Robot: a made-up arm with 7 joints. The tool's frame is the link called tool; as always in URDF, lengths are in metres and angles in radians. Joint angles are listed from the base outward.
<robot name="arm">
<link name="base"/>
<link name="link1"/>
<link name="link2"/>
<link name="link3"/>
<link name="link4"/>
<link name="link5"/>
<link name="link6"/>
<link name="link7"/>
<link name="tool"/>
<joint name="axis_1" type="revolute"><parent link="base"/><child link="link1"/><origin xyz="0.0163 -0.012 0.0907"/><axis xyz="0 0.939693 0.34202"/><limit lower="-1.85" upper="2.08"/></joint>
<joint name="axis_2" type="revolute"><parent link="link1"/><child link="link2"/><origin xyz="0.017 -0.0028 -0.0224"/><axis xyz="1 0 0"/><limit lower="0.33" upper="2.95"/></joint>
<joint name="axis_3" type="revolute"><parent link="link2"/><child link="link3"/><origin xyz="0.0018 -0.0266 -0.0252"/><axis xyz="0 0 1"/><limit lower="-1.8" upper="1.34"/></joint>
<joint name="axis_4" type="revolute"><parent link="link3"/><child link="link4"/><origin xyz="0.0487 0.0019 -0.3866"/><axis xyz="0 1 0"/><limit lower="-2.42" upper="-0.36"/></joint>
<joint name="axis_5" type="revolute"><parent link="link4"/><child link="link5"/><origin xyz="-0.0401 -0.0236 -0.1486"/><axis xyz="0 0 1"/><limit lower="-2.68" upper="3.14"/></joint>
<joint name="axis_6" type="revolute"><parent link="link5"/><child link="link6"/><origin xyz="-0.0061 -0.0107 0.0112"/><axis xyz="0 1 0"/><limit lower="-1.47" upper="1.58"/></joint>
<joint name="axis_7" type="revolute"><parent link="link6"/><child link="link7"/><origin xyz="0.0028 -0.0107 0.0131"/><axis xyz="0 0 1"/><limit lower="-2.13" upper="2.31"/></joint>
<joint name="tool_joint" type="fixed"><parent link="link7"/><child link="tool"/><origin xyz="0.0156 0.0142 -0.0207" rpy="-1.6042 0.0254 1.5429"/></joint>
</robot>
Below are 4 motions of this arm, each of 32 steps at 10 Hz.
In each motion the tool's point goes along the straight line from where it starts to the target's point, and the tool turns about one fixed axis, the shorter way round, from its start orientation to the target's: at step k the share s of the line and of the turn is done. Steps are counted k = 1, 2, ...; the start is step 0. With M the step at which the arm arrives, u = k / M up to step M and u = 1 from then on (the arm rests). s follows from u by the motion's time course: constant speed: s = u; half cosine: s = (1 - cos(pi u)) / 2; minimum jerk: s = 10 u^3 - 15 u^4 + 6 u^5.
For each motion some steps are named. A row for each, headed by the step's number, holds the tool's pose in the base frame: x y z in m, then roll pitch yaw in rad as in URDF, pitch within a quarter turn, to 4 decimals.
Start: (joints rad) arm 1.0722 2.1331 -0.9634 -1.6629 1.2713 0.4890 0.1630
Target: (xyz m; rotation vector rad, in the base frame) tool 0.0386 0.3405 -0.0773 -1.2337 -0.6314 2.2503
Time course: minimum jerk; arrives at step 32
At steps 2, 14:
2: -0.0391 0.4719 0.0902 -0.5419 -0.3092 1.2429
14: -0.0093 0.4216 0.0261 -0.7919 0.0263 1.6486

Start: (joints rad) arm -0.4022 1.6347 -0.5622 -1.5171 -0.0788 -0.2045 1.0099
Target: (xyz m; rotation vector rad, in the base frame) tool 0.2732 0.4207 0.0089 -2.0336 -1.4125 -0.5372
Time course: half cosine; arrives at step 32
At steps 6, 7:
6: 0.2848 0.4276 0.0331 -2.8724 -0.6960 1.1092
7: 0.2845 0.4273 0.0323 -2.8709 -0.6954 1.1089

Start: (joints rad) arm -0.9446 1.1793 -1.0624 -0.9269 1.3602 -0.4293 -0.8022
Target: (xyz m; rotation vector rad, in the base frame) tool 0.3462 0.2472 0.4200 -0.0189 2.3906 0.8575
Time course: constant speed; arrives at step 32
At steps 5, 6, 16, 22, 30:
5: 0.4358 0.2909 0.0471 2.5006 -0.8202 2.1431
6: 0.4325 0.2893 0.0609 2.4676 -0.7729 2.1903
16: 0.3993 0.2731 0.1990 2.3085 -0.2656 2.5136
22: 0.3794 0.2634 0.2819 2.2972 0.0497 2.6576
30: 0.3528 0.2504 0.3924 2.3575 0.4661 2.8650

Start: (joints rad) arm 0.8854 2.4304 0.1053 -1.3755 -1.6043 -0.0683 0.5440
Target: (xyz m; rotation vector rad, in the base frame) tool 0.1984 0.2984 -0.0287 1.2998 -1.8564 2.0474
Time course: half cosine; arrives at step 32
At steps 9, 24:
9: 0.2725 0.3816 0.1577 -1.0204 0.3690 -1.7343
24: 0.2117 0.3133 0.0047 -1.6265 -0.4551 -2.4133

